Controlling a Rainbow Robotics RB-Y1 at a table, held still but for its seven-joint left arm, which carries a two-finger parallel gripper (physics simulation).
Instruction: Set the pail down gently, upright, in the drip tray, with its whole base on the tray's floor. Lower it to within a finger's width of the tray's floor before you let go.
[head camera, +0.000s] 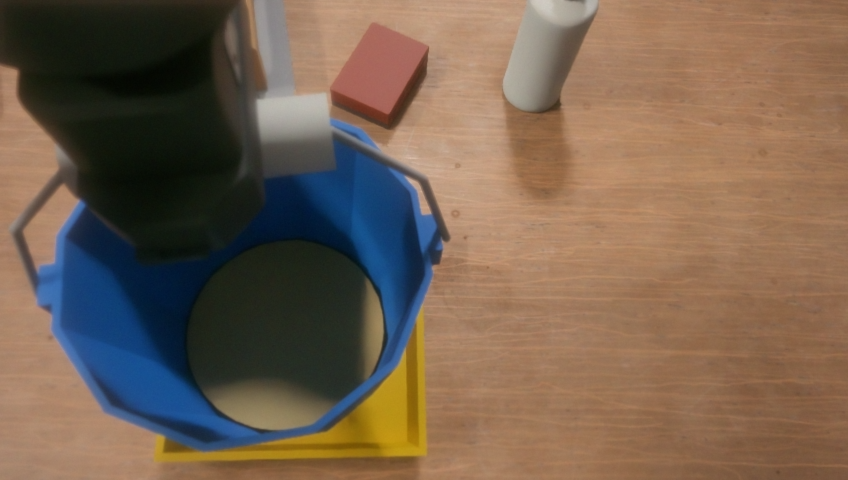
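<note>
The blue pail (124, 374) is at the lower left, over the yellow drip tray (421, 380), and looks roughly upright. A beige round surface (285, 333) shows inside it. The tray's right and front edges show past the pail. The pail's base and any gap to the tray's floor are hidden. The thin grey handle (386, 155) stands raised, with its white grip (297, 135) sticking out to the right of the gripper. My dark gripper (172, 196) is over the back left of the pail, shut on the handle's grip; its fingertips are largely hidden.
A red block (379, 71) lies just behind the pail. A pale grey bottle (544, 62) stands at the back, right of the block. A light grey object (279, 53) with a tan piece (256, 65) beside it shows partly behind the arm.
</note>
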